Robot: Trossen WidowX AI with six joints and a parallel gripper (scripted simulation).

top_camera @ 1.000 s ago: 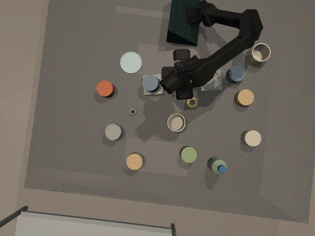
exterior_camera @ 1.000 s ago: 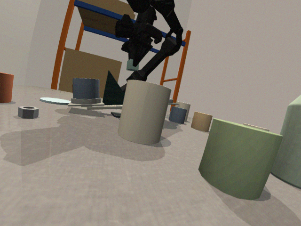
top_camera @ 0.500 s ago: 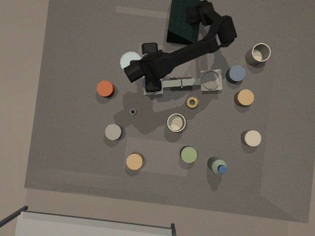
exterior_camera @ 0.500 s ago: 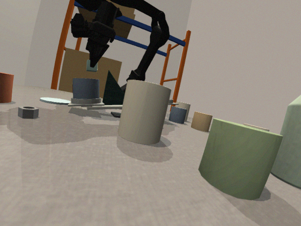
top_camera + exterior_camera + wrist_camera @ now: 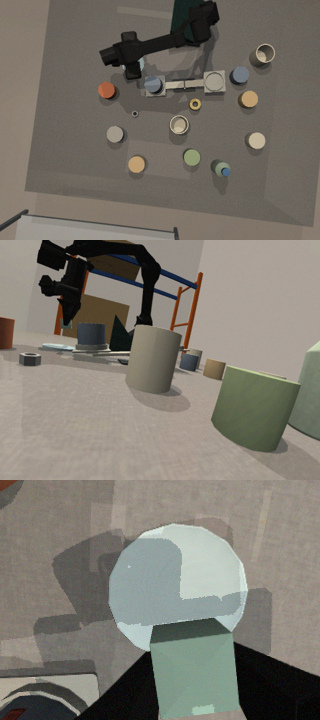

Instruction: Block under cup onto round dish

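Now: the pale blue round dish 70 mm below my gripper tip and 10 mm to the right of it. Also, from my gripper tip: mint-green block (10 mm above); then blue-grey cup (100 mm ahead, 70 mm to the left, 10 mm below); then orange cup (130 mm to the right, 120 mm ahead, 40 mm below).
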